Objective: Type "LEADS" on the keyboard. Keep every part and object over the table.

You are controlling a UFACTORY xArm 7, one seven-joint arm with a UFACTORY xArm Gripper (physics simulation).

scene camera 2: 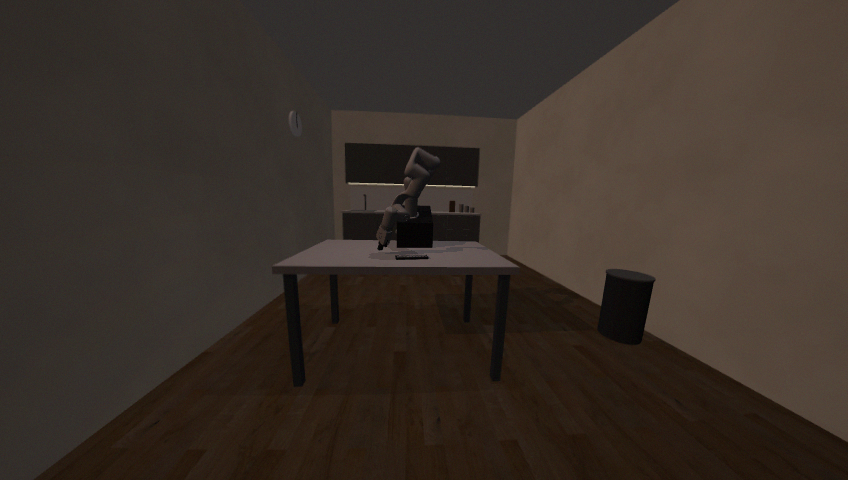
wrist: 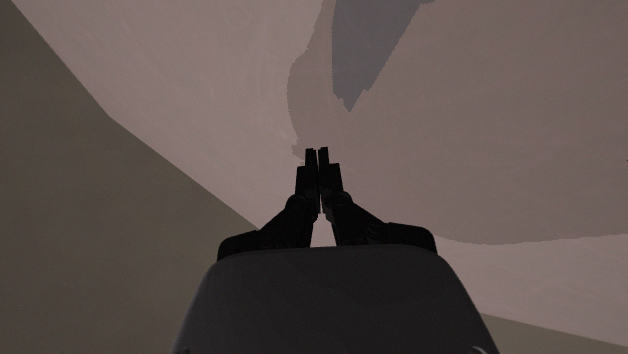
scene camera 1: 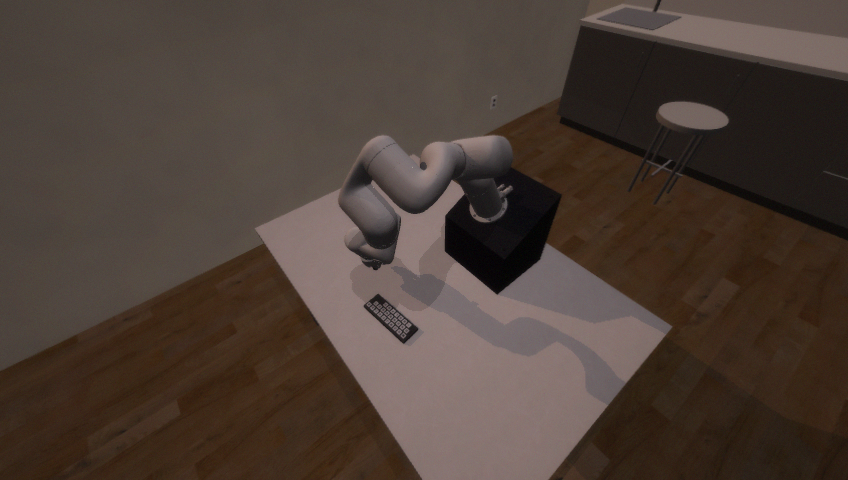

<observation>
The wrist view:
my gripper: 318, 161
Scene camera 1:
black keyboard: 385, 313
</observation>
